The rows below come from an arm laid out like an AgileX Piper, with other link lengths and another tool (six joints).
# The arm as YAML. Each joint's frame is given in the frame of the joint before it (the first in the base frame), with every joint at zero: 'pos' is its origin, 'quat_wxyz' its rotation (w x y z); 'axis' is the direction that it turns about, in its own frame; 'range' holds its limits. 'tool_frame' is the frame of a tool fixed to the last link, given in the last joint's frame.
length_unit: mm
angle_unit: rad
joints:
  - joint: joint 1
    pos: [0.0, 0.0, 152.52]
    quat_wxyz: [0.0, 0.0, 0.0, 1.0]
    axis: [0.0, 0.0, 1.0]
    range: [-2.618, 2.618]
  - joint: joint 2
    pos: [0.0, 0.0, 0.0]
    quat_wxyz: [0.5, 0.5, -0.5, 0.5]
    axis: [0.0, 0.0, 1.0]
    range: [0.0, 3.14]
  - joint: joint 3
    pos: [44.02, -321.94, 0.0]
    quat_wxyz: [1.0, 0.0, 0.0, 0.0]
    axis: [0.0, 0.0, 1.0]
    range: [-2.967, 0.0]
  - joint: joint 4
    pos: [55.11, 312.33, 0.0]
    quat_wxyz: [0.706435, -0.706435, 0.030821, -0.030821]
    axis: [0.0, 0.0, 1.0]
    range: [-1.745, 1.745]
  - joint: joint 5
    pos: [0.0, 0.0, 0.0]
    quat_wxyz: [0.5, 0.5, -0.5, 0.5]
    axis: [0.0, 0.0, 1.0]
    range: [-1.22, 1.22]
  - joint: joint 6
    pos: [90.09, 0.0, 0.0]
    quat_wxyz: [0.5, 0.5, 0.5, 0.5]
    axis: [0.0, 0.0, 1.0]
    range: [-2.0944, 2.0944]
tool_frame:
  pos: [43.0, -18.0, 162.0]
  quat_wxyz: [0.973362, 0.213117, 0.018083, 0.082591]
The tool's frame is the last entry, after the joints.
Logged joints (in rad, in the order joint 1, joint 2, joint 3, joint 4, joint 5, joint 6), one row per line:
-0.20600, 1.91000, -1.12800, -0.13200, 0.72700, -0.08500
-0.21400, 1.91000, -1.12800, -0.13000, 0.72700, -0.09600
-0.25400, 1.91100, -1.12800, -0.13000, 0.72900, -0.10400
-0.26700, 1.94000, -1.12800, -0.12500, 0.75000, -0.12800
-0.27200, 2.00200, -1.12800, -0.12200, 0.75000, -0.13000
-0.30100, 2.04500, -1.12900, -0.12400, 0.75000, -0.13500
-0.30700, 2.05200, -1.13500, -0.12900, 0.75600, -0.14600
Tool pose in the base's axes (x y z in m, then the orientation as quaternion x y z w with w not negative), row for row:
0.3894, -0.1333, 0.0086, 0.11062, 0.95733, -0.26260, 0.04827
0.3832, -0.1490, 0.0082, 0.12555, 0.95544, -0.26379, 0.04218
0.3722, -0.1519, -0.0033, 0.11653, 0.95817, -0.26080, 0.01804
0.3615, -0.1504, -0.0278, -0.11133, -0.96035, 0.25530, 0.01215
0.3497, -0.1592, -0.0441, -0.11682, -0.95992, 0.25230, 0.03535
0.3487, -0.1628, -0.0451, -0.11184, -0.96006, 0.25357, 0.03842
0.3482, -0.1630, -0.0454, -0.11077, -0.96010, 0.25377, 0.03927
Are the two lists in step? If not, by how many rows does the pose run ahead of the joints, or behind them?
The pose runs 1 row ahead of the joints: the pose in row i belongs to the joints in row i + 1.
